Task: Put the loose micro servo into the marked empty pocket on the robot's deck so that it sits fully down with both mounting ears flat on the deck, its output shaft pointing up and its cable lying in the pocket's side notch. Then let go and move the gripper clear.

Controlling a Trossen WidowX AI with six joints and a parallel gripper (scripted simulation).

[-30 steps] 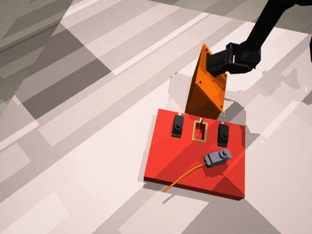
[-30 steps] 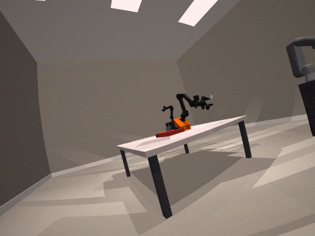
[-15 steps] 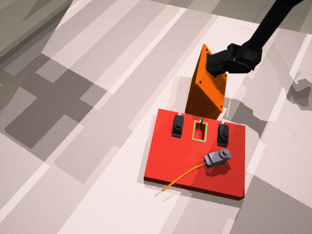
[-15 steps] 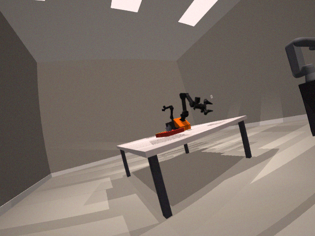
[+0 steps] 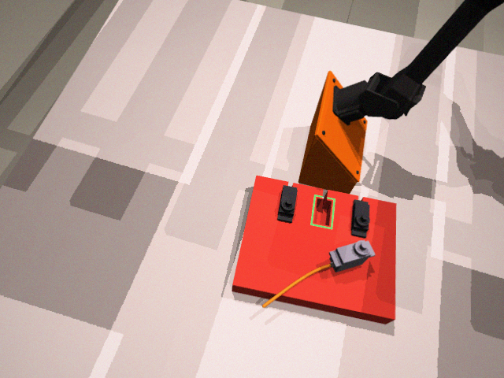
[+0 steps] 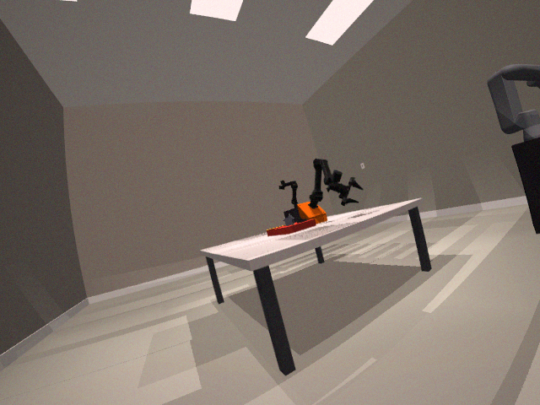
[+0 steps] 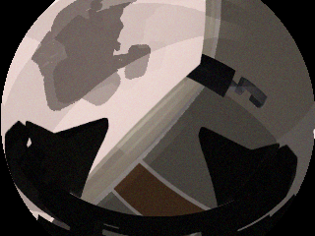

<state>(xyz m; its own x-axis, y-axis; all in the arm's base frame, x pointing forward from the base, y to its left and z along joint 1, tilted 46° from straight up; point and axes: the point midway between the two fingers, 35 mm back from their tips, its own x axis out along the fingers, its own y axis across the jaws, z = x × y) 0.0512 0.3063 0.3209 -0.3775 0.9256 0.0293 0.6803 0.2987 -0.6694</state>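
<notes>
My gripper tip is 270 mm short of the red deck, 490 mm to the left of it and 100 mm above it.
</notes>
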